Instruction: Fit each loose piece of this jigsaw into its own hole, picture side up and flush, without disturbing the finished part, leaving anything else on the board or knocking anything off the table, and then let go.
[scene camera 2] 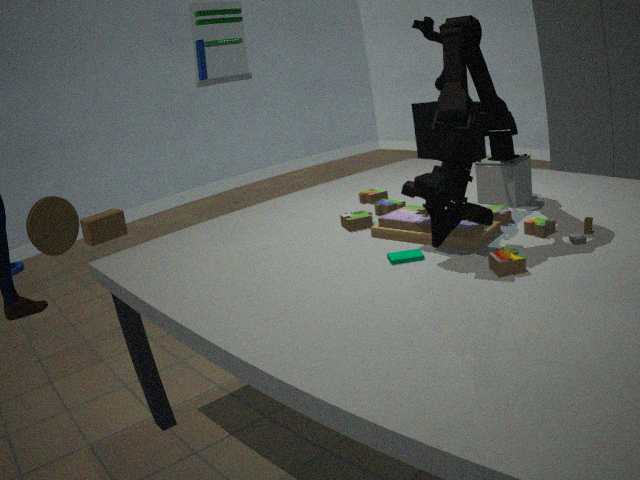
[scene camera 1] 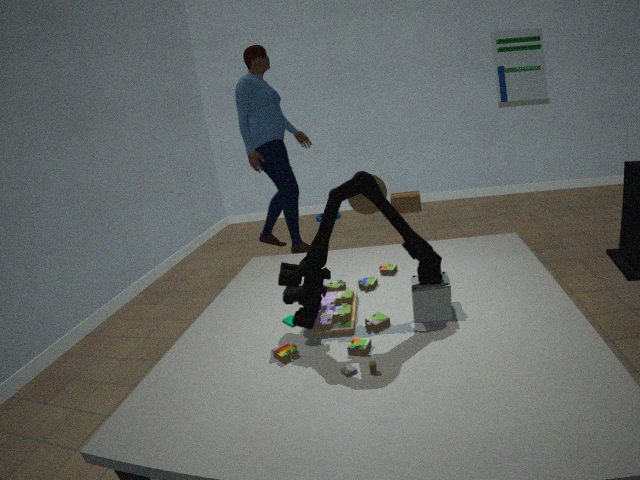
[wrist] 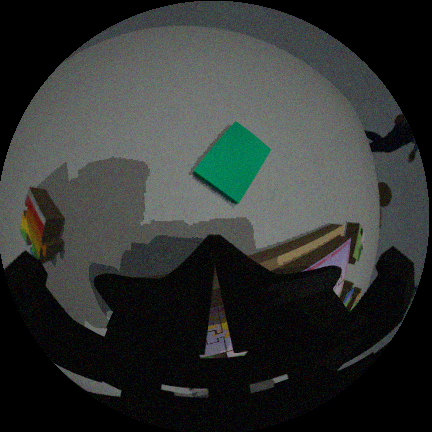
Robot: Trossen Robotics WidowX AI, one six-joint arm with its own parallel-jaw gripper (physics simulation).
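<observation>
The wooden jigsaw board (scene camera 1: pixel 356 316) (scene camera 2: pixel 397 233) (wrist: pixel 310 245) holds the joined lilac sky part (scene camera 2: pixel 400 219); the gripper and arm hide much of it. My gripper (scene camera 1: pixel 303 325) (scene camera 2: pixel 437 244) (wrist: pixel 213 239) is shut and empty, fingertips low at the board's long outer edge; contact cannot be told. A red-orange piece (scene camera 1: pixel 285 352) (scene camera 2: pixel 507 262) (wrist: pixel 46 225) lies apart from the board. Other thick loose pieces on the table are one (scene camera 1: pixel 359 346) (scene camera 2: pixel 539 226), one (scene camera 1: pixel 377 322), a green one (scene camera 1: pixel 336 285) (scene camera 2: pixel 356 220) (wrist: pixel 355 243), a blue-green one (scene camera 1: pixel 368 283) (scene camera 2: pixel 389 206) and one (scene camera 1: pixel 388 269) (scene camera 2: pixel 372 196).
A flat green block (scene camera 1: pixel 289 320) (scene camera 2: pixel 405 256) (wrist: pixel 233 162) lies beyond the board's outer side. A small grey block (scene camera 1: pixel 348 370) (scene camera 2: pixel 577 239) and a small brown block (scene camera 1: pixel 372 367) (scene camera 2: pixel 588 225) stand near the loose pieces. A person (scene camera 1: pixel 263 124) is behind the table.
</observation>
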